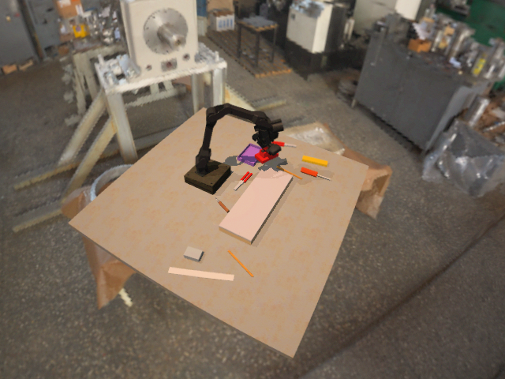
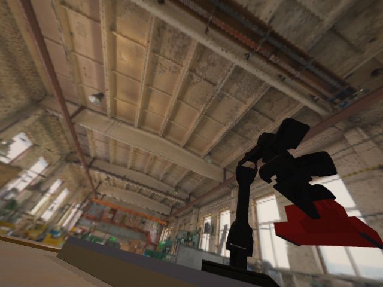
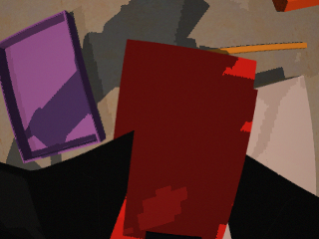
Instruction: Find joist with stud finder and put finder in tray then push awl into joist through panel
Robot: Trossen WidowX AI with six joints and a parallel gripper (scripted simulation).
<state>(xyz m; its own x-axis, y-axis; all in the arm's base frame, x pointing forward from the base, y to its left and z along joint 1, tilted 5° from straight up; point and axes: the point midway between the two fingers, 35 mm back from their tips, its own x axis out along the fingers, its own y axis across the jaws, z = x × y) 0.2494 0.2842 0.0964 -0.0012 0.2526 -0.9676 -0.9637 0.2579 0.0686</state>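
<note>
Right now my gripper tip is 1 cm past the stud finder, 2 cm to the left of it and 2 cm below it. The rest, counted from my gripper tip: purple tray (15 cm behind, 5 cm to the left, 13 cm below); then indicator window (1 cm behind, 4 cm to the right, 3 cm above); then yellow block (19 cm ahead, 27 cm to the left, 13 cm below).
</note>
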